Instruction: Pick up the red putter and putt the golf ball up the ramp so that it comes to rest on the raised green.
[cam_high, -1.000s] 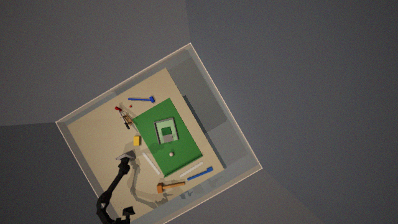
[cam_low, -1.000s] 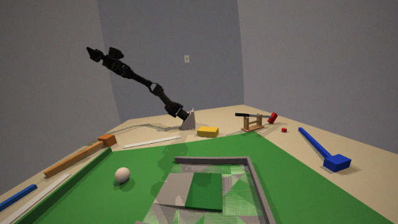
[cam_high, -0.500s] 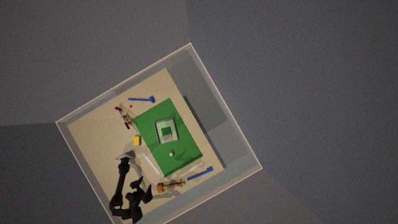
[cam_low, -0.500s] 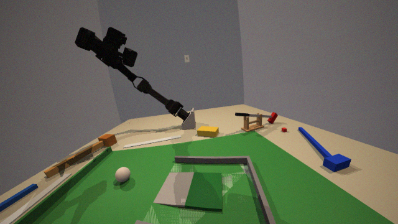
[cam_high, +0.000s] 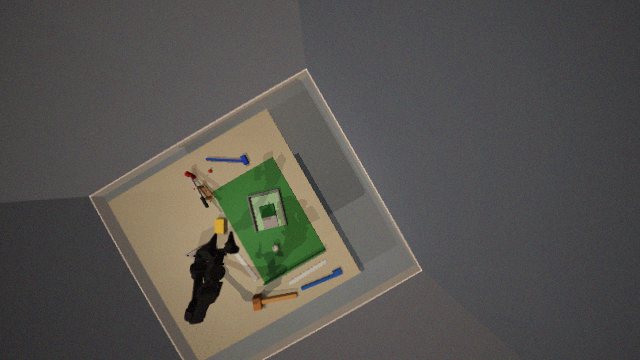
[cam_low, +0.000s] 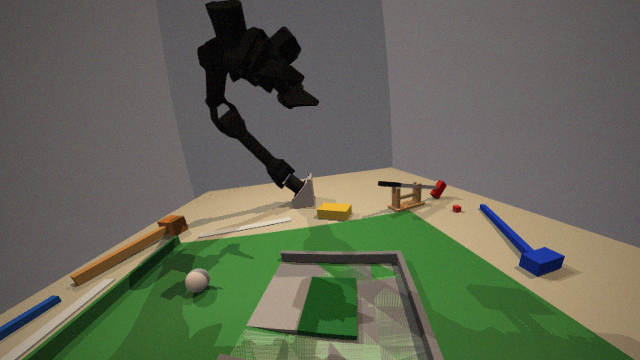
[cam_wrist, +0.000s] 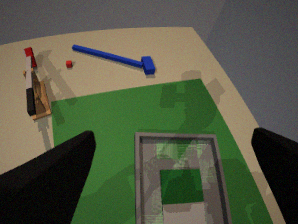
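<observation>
The wooden rack lies 220 mm behind my gripper tip, 270 mm to the left of it and 300 mm below it. Also, from my gripper tip: yellow block: 210 mm behind, 20 mm to the left, 320 mm below; white golf ball: 90 mm ahead, 250 mm to the right, 310 mm below; green mat: 110 mm ahead, 70 mm to the right, 330 mm below.
</observation>
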